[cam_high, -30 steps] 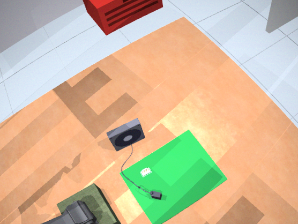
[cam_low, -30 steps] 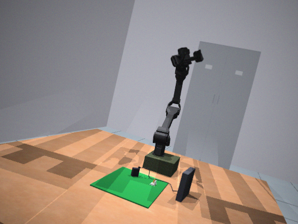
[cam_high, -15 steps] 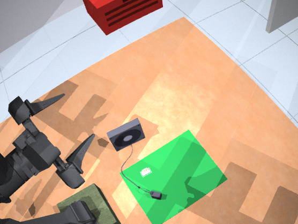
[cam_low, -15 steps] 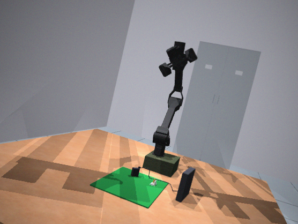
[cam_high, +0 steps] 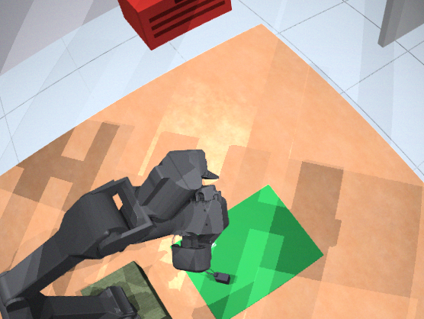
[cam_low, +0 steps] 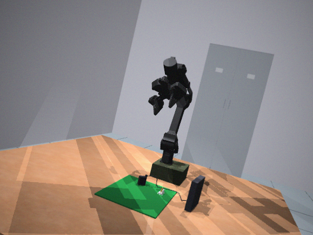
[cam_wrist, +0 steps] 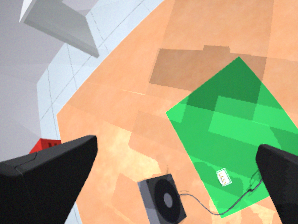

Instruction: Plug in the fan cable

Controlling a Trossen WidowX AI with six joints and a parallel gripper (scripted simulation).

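Now: gripper tip 6 cm past the black fan plug, 2 cm to the left of it and 32 cm above it. Round my gripper tip: dark fan (20 cm to the left, 29 cm below); white four-pin header (3 cm behind, 7 cm to the left, 34 cm below); green board (3 cm ahead, 36 cm below).
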